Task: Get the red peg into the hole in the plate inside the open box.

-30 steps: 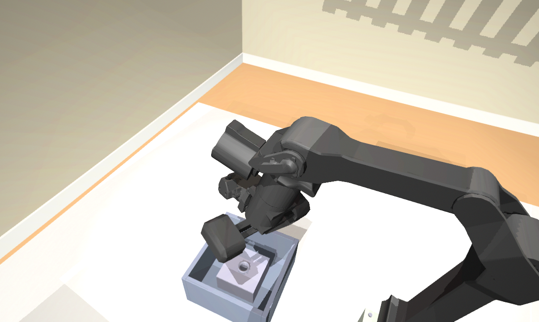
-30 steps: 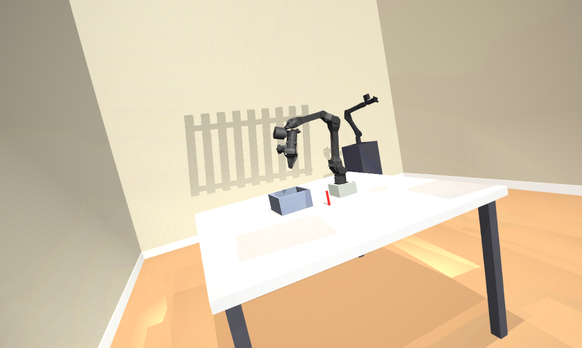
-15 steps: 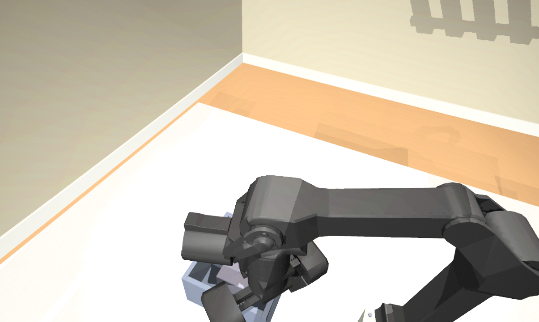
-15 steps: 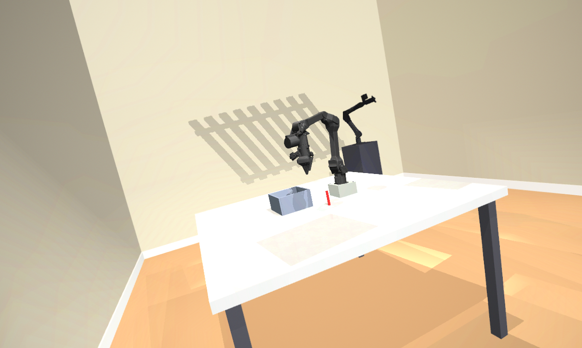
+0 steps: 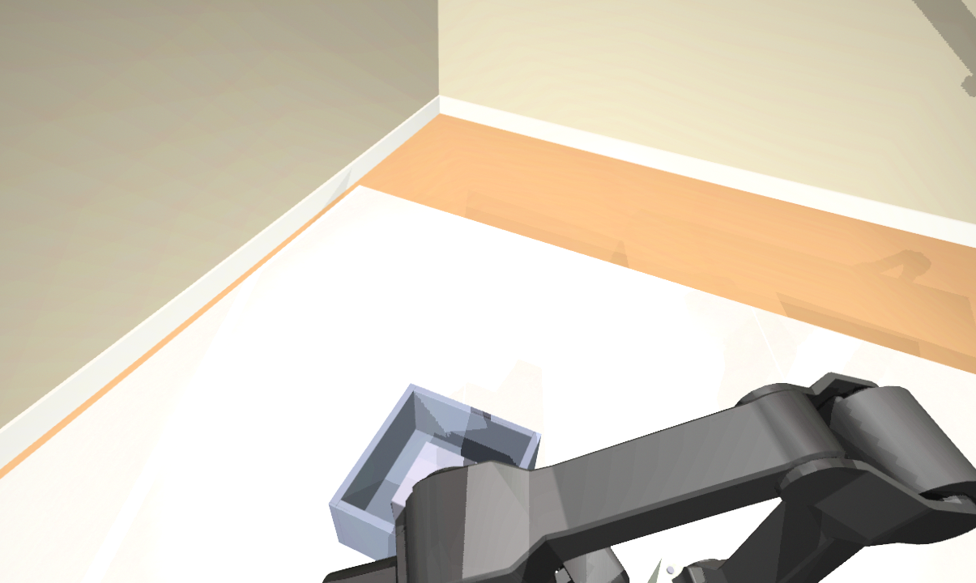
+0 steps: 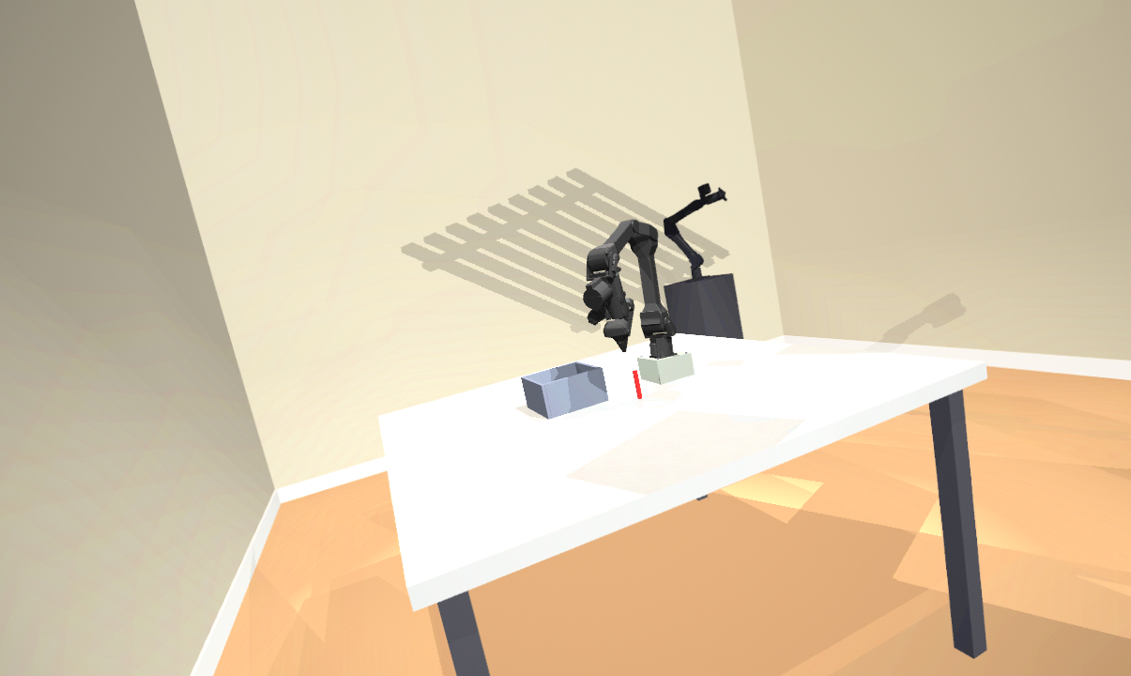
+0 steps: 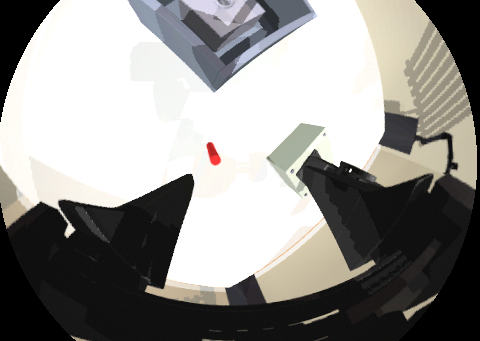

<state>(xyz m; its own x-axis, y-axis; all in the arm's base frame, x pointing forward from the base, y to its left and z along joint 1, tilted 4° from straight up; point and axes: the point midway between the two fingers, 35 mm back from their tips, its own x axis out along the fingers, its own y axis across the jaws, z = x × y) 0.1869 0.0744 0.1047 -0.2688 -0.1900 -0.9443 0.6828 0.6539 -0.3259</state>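
Now: gripper tip 20 mm to the right of the red peg and 110 mm above it. From my gripper tip the other things lie so: grey-blue box: 140 mm ahead, 170 mm to the right, 130 mm below; then pale plate: 140 mm ahead, 170 mm to the right, 110 mm below.
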